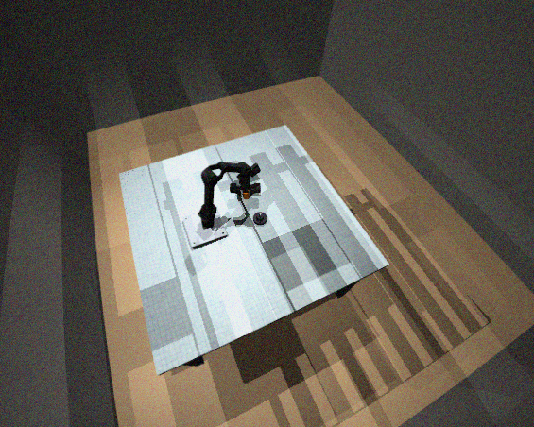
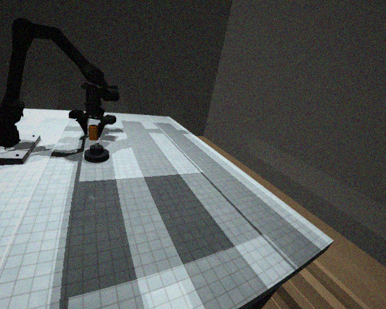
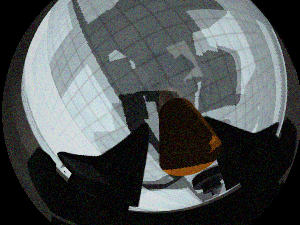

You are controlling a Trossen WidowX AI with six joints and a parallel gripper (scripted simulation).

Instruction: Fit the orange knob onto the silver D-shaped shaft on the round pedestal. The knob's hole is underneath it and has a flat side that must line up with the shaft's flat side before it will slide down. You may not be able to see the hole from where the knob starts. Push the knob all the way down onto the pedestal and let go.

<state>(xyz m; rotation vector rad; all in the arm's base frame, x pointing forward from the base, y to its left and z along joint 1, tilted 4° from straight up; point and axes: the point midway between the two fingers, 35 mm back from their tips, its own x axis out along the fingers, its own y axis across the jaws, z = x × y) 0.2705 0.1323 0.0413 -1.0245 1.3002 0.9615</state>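
The orange knob lies 30 mm above my gripper tip. Also, from my gripper tip: dark round pedestal (190 mm to the right, 40 mm ahead, 20 mm above).
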